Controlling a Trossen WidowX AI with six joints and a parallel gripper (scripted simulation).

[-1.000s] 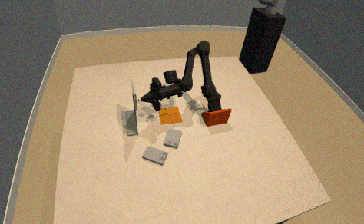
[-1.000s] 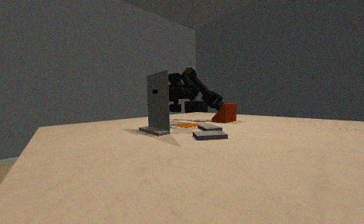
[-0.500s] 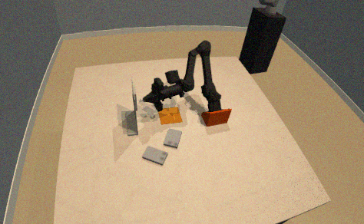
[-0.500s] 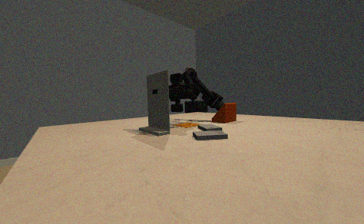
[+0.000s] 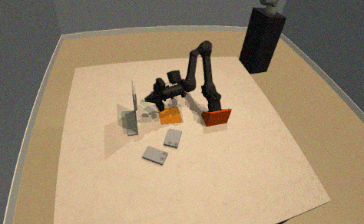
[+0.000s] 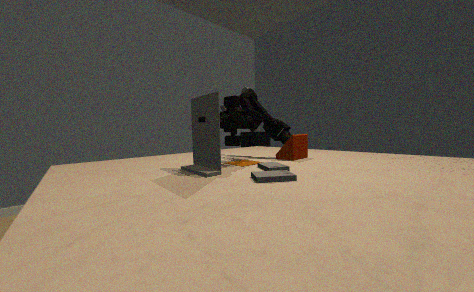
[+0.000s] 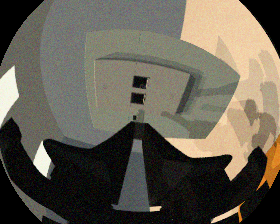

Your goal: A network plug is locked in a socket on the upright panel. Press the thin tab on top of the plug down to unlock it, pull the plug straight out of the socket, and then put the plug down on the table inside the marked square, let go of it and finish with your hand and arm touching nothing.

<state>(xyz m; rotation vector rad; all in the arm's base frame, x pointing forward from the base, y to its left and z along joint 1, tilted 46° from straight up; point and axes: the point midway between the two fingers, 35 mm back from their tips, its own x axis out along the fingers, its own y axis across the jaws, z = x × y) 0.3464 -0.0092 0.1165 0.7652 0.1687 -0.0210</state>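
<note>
My gripper tip is now 140 mm past the orange marked square, 10 mm to the left of it and 170 mm above it. Round my gripper tip: grey network plug (10 mm ahead); grey panel (60 mm ahead, 20 mm to the right, 60 mm below).
</note>
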